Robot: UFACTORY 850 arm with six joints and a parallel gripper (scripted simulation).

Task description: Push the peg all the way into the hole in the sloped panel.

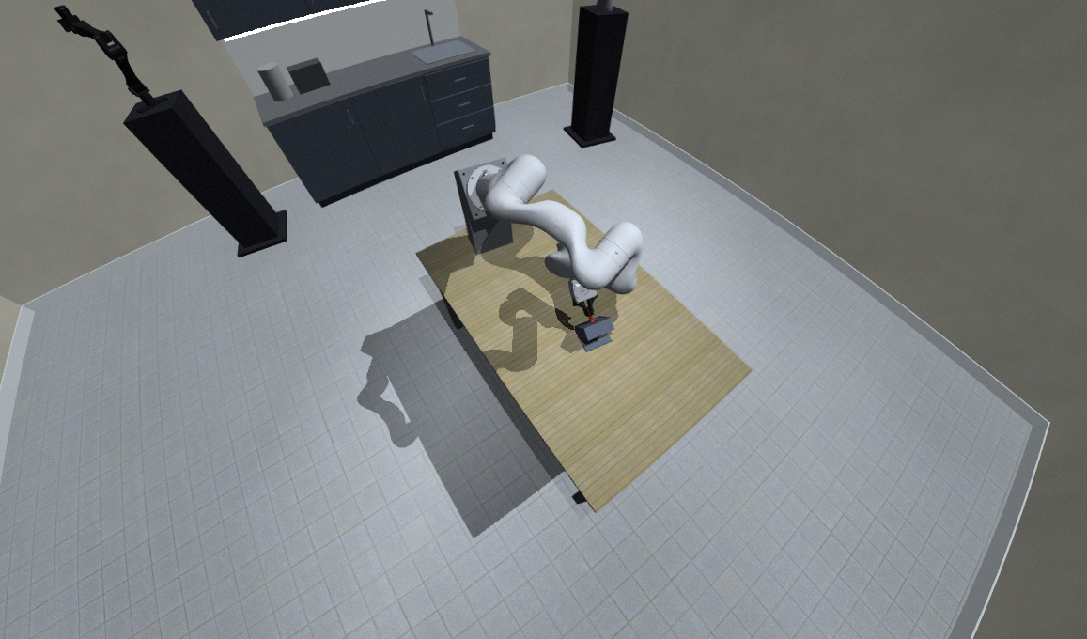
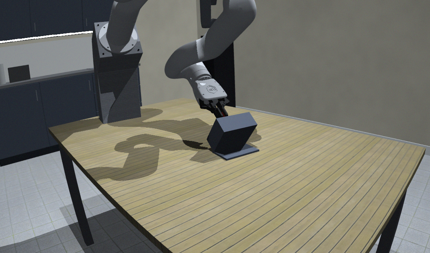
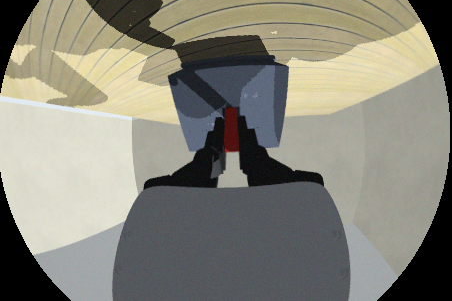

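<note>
My gripper is now 11 cm above the thin base plate and 8 cm short of it. Round my hand: red peg: 3 cm ahead, 2 cm below.
</note>
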